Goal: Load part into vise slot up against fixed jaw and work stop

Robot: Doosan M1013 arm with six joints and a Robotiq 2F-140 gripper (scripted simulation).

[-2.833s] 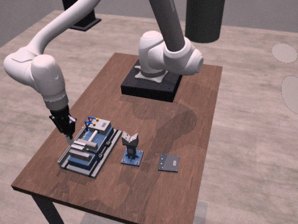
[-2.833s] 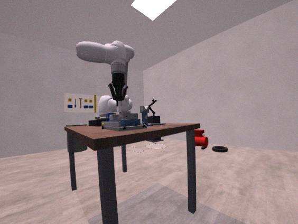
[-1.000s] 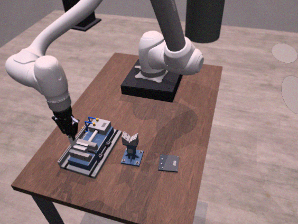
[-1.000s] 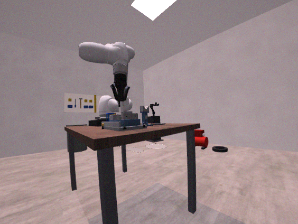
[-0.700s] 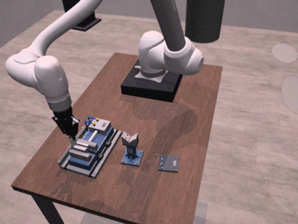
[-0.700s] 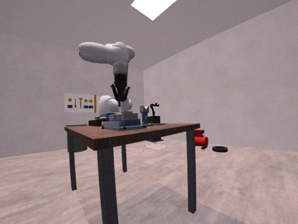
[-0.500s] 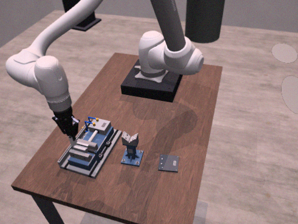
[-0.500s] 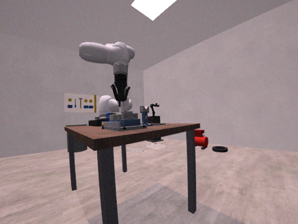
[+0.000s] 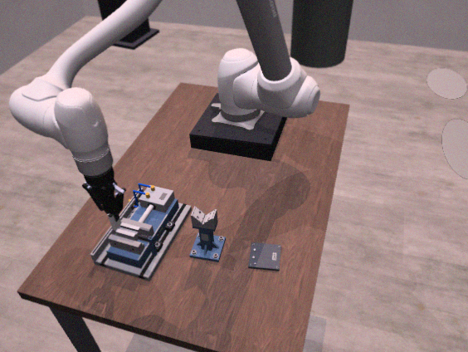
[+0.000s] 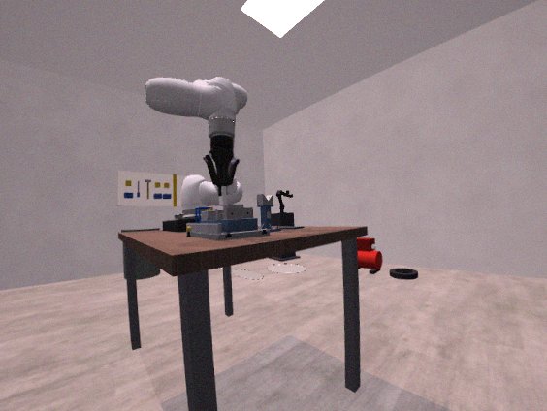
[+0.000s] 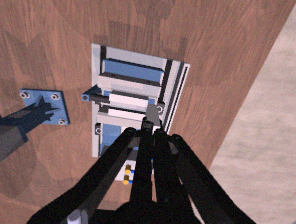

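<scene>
My gripper is now 40 mm to the right of the part and 40 mm above it. The rest, counted from my hand: fixed jaw 30 mm ahead, 40 mm to the left, 60 mm below; then work stop 10 mm behind, 90 mm to the left, 50 mm below; then moving jaw 40 mm behind, 40 mm to the left, 60 mm below.
</scene>
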